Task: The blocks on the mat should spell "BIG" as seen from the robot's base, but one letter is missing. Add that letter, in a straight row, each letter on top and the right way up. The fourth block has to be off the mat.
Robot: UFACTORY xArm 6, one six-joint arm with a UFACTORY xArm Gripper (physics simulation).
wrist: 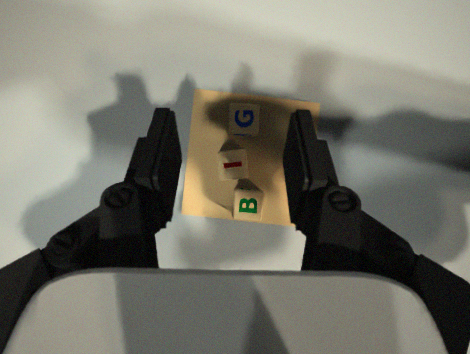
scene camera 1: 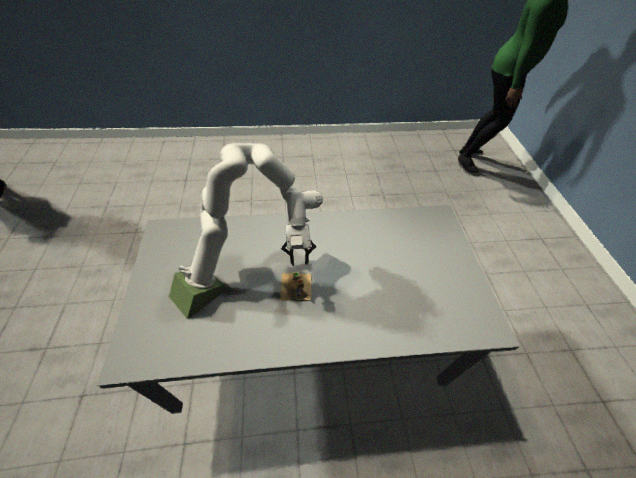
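The orange-yellow mat (scene camera 1: 285,296) (wrist: 200,150) bears three pale cubes. In the wrist view, the block with blue G (wrist: 244,119) is at the top, the block with a red I (wrist: 233,164) in the middle and the block with green B (wrist: 248,204) at the bottom, near the mat's edge. The I block is slightly turned and sits a little left of the line between the others there, off it on the side away from the base. The letters read sideways there. My gripper (scene camera 1: 300,262) (wrist: 232,133) is open and empty, raised above the mat. The fourth block does not show.
The grey table (scene camera 1: 411,241) surrounds the mat. The arm stands on a green base block (scene camera 1: 192,298) to the left in the scene view. Arm shadows fall across the mat and table. A person in green (scene camera 1: 519,56) leans near the right wall, away from the table.
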